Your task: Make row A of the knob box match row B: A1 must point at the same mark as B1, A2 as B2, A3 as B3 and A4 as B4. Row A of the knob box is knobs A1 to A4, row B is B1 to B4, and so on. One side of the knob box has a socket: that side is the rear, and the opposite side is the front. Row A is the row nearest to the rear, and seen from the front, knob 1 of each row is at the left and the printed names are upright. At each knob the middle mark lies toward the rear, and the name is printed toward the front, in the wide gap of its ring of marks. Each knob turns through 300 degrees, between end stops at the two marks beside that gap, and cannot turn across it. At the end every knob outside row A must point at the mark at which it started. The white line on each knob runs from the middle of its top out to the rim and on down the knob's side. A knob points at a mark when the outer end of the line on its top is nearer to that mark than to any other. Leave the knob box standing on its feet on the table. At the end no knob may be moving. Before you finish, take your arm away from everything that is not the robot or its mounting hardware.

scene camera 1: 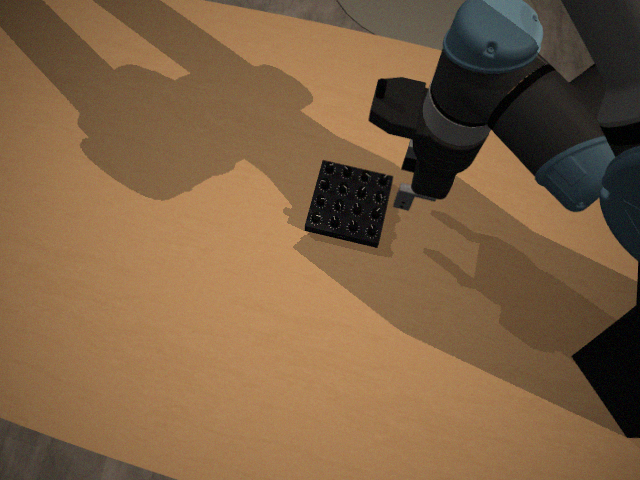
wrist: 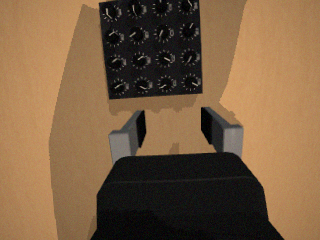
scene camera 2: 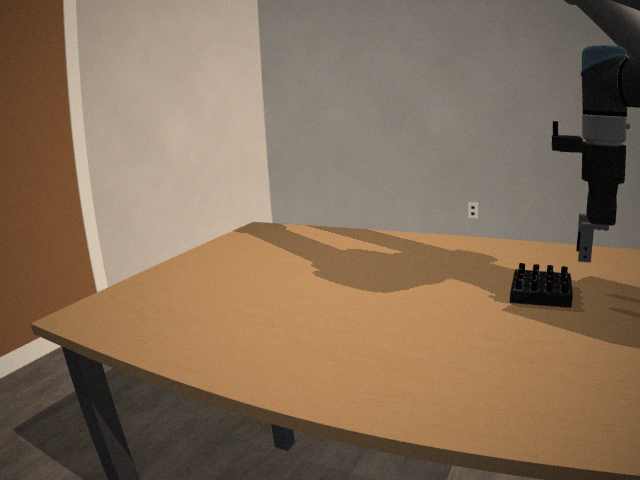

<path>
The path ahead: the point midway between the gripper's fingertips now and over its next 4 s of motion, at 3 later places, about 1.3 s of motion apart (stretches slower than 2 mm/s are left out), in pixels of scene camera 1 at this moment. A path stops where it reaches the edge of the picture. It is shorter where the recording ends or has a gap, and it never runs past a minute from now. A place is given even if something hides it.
My gripper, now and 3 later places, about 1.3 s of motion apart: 405, 187; 399, 183; 395, 191; 380, 211
</path>
